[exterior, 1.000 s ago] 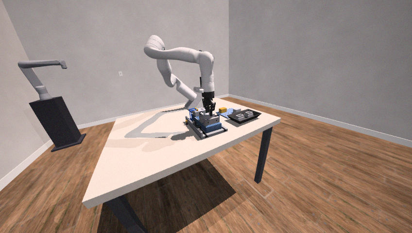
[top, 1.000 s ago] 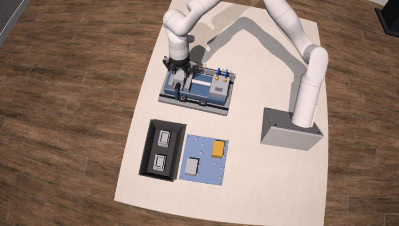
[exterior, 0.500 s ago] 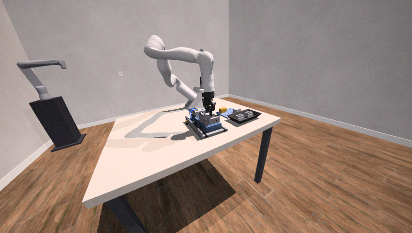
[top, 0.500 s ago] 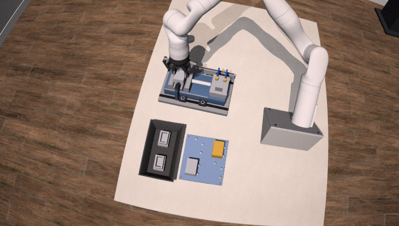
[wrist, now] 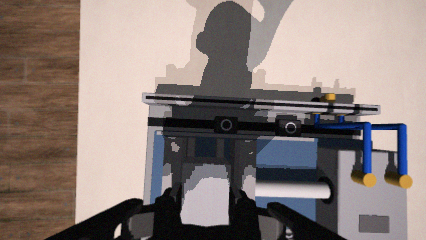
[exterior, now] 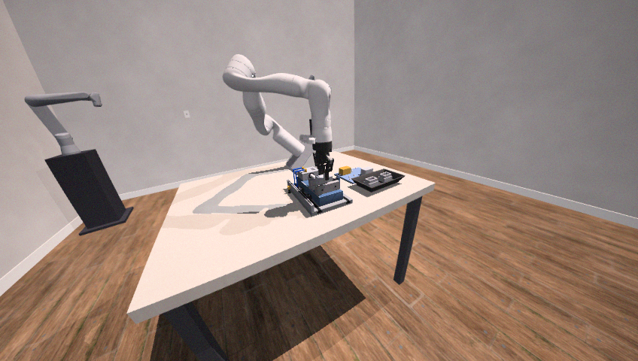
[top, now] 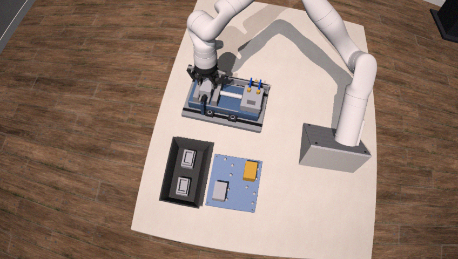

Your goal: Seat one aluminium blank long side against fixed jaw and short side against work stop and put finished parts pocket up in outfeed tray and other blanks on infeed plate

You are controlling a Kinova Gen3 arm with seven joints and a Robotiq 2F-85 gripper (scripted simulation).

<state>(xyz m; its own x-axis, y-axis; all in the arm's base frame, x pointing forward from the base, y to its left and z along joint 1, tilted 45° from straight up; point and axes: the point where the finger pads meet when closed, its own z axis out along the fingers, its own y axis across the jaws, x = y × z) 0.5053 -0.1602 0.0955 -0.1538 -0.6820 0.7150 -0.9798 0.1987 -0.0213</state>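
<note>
Right now my hand is 9 cm past the white rod, 1 cm to the right of it and 4 cm above it. The rest, counted from my hand: hose block: 16 cm behind, 3 cm to the left, 4 cm below; blue vise: 7 cm behind, 1 cm to the left, 8 cm below; brass blank: 17 cm behind, 28 cm to the left, 9 cm below.
</note>
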